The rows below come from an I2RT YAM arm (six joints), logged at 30 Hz.
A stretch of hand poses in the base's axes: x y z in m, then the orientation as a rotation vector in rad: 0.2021 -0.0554 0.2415 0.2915 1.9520 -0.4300; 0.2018 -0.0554 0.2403 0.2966 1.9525 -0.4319; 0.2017 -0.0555 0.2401 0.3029 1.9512 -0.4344; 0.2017 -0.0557 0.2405 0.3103 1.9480 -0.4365; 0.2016 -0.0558 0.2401 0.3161 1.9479 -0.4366; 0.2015 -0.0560 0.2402 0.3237 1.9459 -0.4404; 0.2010 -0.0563 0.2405 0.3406 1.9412 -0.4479; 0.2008 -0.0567 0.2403 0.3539 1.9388 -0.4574; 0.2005 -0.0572 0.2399 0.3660 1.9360 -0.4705; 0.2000 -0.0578 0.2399 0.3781 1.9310 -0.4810; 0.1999 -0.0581 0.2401 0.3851 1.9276 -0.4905; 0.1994 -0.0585 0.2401 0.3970 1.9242 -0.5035; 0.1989 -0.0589 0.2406 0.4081 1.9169 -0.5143; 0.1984 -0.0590 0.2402 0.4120 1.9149 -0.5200; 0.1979 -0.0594 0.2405 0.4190 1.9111 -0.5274; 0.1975 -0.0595 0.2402 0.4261 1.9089 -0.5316; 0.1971 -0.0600 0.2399 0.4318 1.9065 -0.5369; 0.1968 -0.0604 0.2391 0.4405 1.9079 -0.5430; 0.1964 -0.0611 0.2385 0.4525 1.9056 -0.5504
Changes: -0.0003 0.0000 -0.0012 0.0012 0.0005 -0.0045; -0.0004 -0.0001 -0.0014 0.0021 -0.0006 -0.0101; -0.0004 -0.0003 -0.0010 0.0033 -0.0038 -0.0162; -0.0005 -0.0004 -0.0014 0.0059 -0.0042 -0.0204; -0.0006 -0.0006 -0.0013 0.0064 -0.0058 -0.0275; -0.0011 -0.0009 -0.0010 0.0081 -0.0098 -0.0429; -0.0013 -0.0013 -0.0012 0.0073 -0.0108 -0.0567; -0.0016 -0.0018 -0.0016 0.0035 -0.0112 -0.0714; -0.0021 -0.0024 -0.0016 0.0009 -0.0142 -0.0849; -0.0022 -0.0027 -0.0014 -0.0030 -0.0156 -0.0943; -0.0027 -0.0031 -0.0014 -0.0069 -0.0164 -0.1089; -0.0032 -0.0035 -0.0009 -0.0106 -0.0213 -0.1219; -0.0037 -0.0036 -0.0013 -0.0131 -0.0220 -0.1273; -0.0042 -0.0040 -0.0010 -0.0156 -0.0241 -0.1358; -0.0046 -0.0041 -0.0013 -0.0156 -0.0254 -0.1428; -0.0050 -0.0046 -0.0016 -0.0171 -0.0267 -0.1494; -0.0053 -0.0050 -0.0024 -0.0168 -0.0241 -0.1584; -0.0057 -0.0057 -0.0030 -0.0166 -0.0249 -0.1704
